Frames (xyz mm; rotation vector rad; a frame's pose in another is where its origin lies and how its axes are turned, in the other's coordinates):
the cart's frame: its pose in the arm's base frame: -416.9 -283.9 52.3 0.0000 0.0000 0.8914
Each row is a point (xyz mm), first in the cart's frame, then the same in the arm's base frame.
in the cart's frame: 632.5 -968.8 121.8
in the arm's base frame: 734.2 -400.6 174.1
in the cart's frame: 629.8 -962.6 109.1
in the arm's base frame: 727.7 -398.8 161.4
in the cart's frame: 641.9 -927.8 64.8
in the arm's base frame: 708.2 -367.5 117.1
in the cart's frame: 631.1 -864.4 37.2
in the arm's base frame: 652.1 -336.1 89.5
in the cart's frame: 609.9 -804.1 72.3
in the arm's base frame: 591.9 -314.7 124.6
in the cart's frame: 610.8 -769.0 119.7
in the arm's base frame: 565.1 -291.9 172.0
